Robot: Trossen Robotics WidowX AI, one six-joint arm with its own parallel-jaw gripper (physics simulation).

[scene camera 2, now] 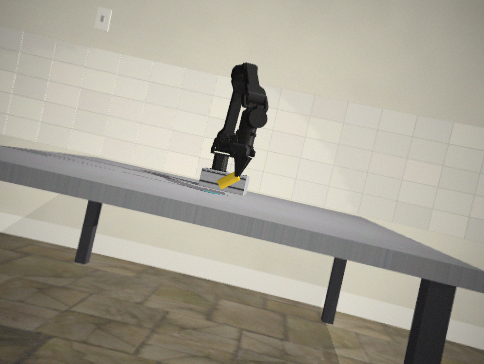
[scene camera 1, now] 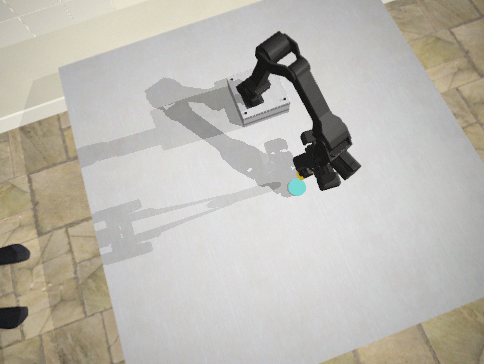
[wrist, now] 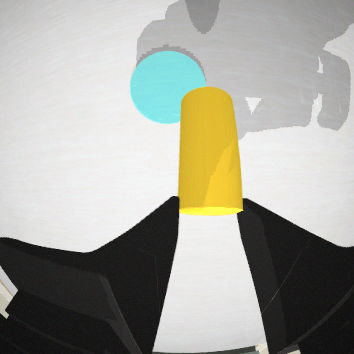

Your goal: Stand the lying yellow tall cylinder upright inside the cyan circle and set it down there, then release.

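Where they show: gripper, fingertip midpoint: [scene camera 2: 237, 176] [scene camera 1: 315, 167] [wrist: 208, 204]; arm's base, link origin: [scene camera 2: 218, 170] [scene camera 1: 252, 98].
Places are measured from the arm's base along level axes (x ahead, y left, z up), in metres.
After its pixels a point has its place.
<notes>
The yellow cylinder [scene camera 1: 300, 175] [scene camera 2: 228, 180] @(x 0.328, y 0.070, z -0.021 m) [wrist: 209, 150] @(x 0.314, y 0.064, z -0.002 m) is held by one end and tilted, well off upright. In the scene camera 2 view its free end points down to the left, a little above the table. My gripper [scene camera 2: 238, 175] @(x 0.314, y 0.092, z -0.003 m) [wrist: 208, 204] @(x 0.314, y 0.092, z -0.003 m) is shut on the cylinder, with one finger on each side of its near end. In the scene camera 1 view the arm hides most of the cylinder. The cyan circle [scene camera 1: 296, 188] @(x 0.339, y 0.022, z -0.069 m) [scene camera 2: 211, 192] @(x 0.346, y 0.027, z -0.068 m) [wrist: 162, 89] @(x 0.339, y 0.029, z -0.069 m) lies flat on the table. In the wrist view the cylinder's free end overlaps the circle's lower right edge.
The grey table [scene camera 1: 210, 290] @(x 0.540, y -0.359, z -0.070 m) [scene camera 2: 300, 220] @(x 0.648, y 0.287, z -0.070 m) carries the arm's light base block [scene camera 1: 267, 114] @(x 0.063, y 0.031, z -0.033 m) [scene camera 2: 240, 185] @(x 0.065, y 0.098, z -0.036 m), which stands behind the circle in the scene camera 2 view. Shadows of the arm fall across the table around the circle.
</notes>
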